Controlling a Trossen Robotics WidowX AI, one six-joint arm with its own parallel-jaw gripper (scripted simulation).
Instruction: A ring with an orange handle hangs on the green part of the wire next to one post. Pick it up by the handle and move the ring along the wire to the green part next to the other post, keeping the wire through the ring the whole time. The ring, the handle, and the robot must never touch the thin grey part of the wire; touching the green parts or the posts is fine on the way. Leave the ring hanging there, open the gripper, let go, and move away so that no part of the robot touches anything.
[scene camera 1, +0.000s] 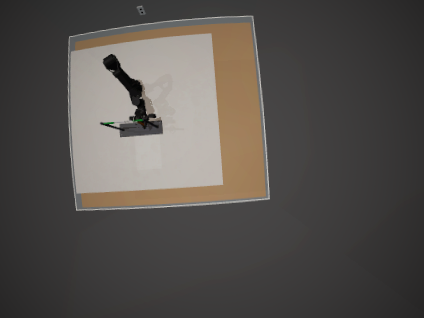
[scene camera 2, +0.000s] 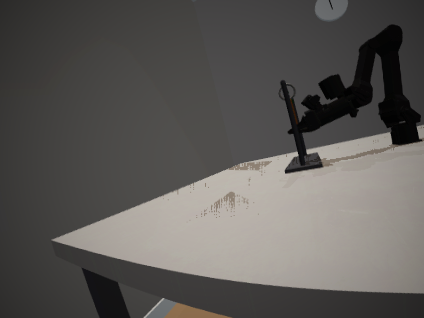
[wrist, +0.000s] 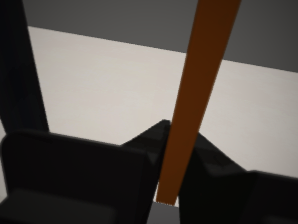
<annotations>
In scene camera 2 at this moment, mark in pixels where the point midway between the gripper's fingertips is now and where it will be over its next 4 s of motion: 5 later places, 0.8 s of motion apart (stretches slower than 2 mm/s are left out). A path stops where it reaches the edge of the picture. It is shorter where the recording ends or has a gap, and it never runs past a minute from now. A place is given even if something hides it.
My gripper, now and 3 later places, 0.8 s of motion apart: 288, 132; 290, 136; 302, 130; 316, 124
</annotations>
